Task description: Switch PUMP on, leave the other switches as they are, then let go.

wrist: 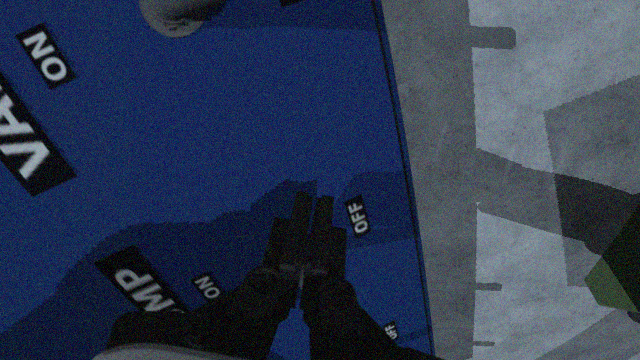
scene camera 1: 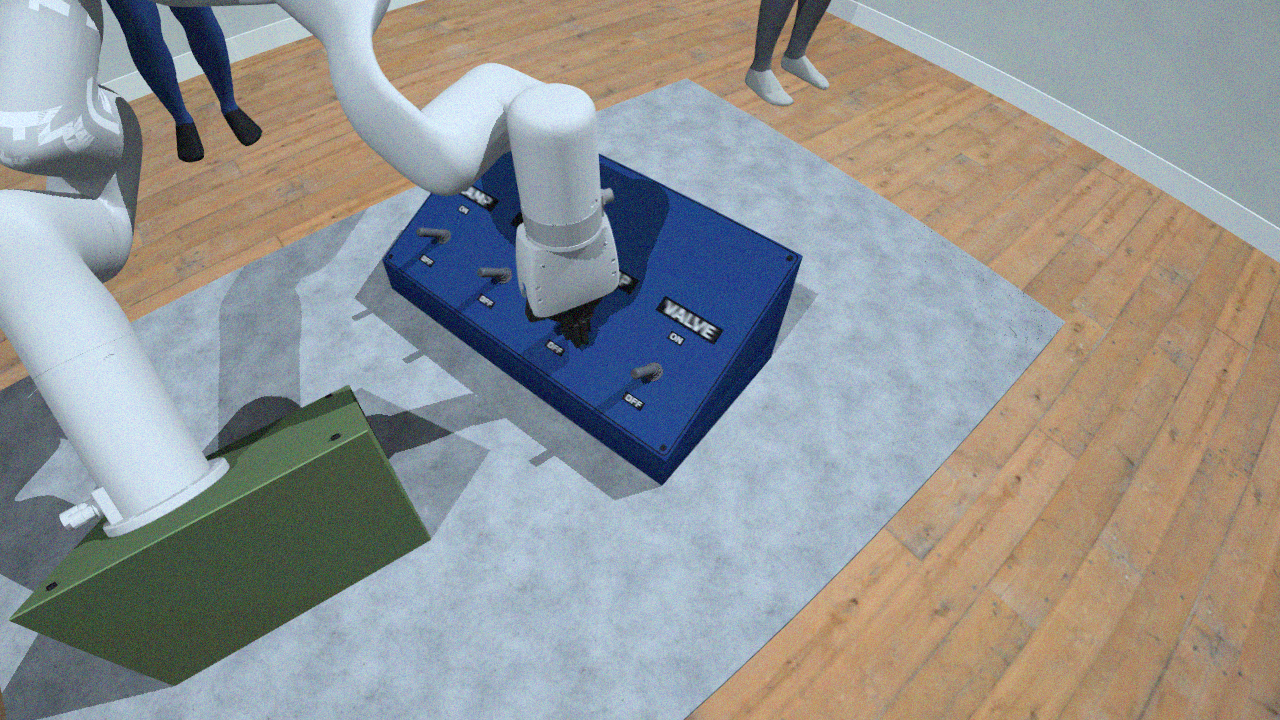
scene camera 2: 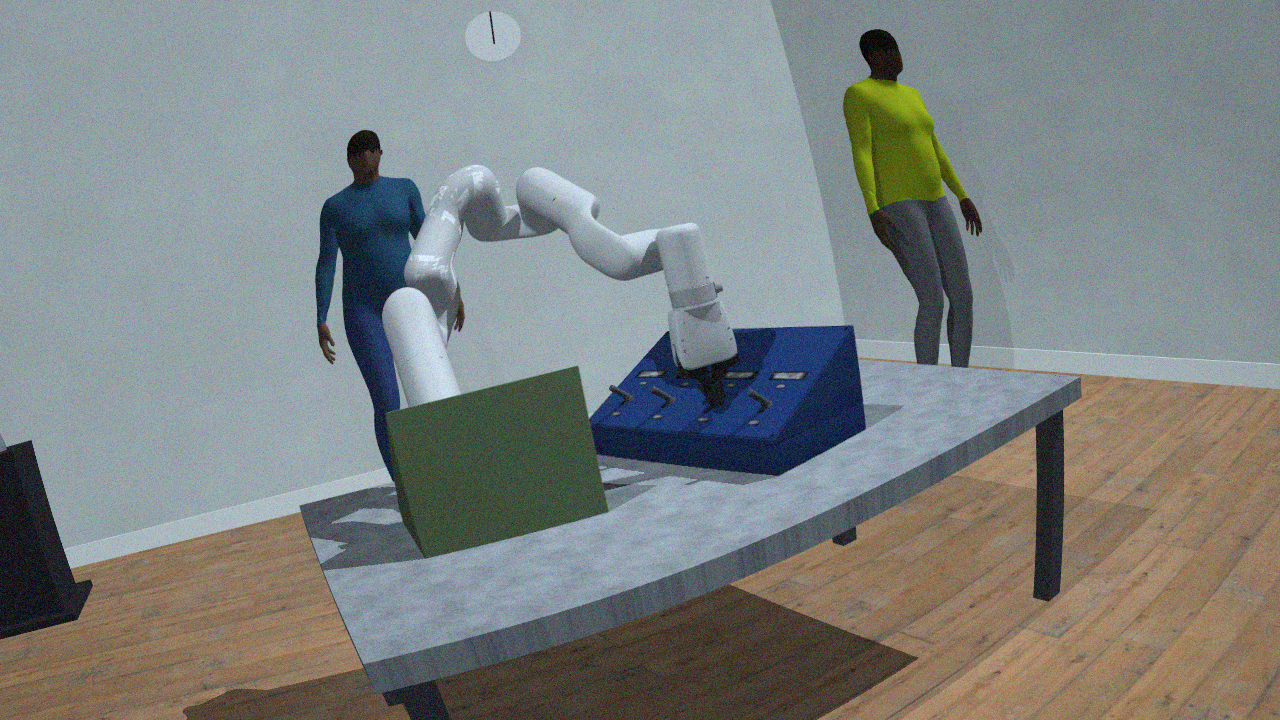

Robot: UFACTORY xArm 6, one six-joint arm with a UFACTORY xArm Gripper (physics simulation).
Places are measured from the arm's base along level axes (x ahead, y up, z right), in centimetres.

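Pixels of known places: gripper, between the fingertips: (wrist: 311, 217) (scene camera 1: 577, 337) (scene camera 2: 717, 405); arm's base, origin of its link: (scene camera 1: 170, 499) (scene camera 2: 450, 446).
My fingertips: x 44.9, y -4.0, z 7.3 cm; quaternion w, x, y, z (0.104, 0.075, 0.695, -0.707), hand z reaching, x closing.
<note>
Ahead of a thing's pixels: the offset from my fingertips to its top centre. "pt": to the spot under its first point. Level surfaces: height alone.
The blue sloped panel (scene camera 1: 733, 259) (scene camera 2: 819, 402) (wrist: 240, 110) carries a row of lever switches. My gripper (scene camera 1: 580, 340) (scene camera 2: 716, 402) (wrist: 311, 217) is shut and empty, its fingertips low over the PUMP switch's place, beside its OFF label {pt dz -2.1, dx -1.9, dy -2.2 cm} (scene camera 1: 554, 347) (wrist: 356, 216). The fingers hide the PUMP lever, so its position cannot be told. The PUMP name label {dz -3.7, dx +7.9, dy +3.5 cm} (wrist: 142, 280) and its ON label {pt dz -3.2, dx +5.6, dy +1.8 cm} (wrist: 206, 286) show in the wrist view. The VALVE lever {dz +9.5, dx +1.8, dy +3.3 cm} (scene camera 1: 646, 371) (scene camera 2: 760, 400), the leftmost lever {dz -26.0, dx -4.2, dy +3.3 cm} (scene camera 1: 434, 234) (scene camera 2: 620, 393) and the lever between it and PUMP {dz -14.1, dx -2.2, dy +3.3 cm} (scene camera 1: 494, 274) (scene camera 2: 663, 396) lean alike, seemingly towards OFF.
The arm stands on a green block (scene camera 1: 268, 546) (scene camera 2: 496, 465) at the near left of the grey table {dy -9.9 cm} (scene camera 1: 895, 295) (scene camera 2: 966, 411). The VALVE lever is the nearest neighbour on one side, the unnamed lever on the other. Two people (scene camera 2: 366, 241) (scene camera 2: 895, 152) are beyond the table.
</note>
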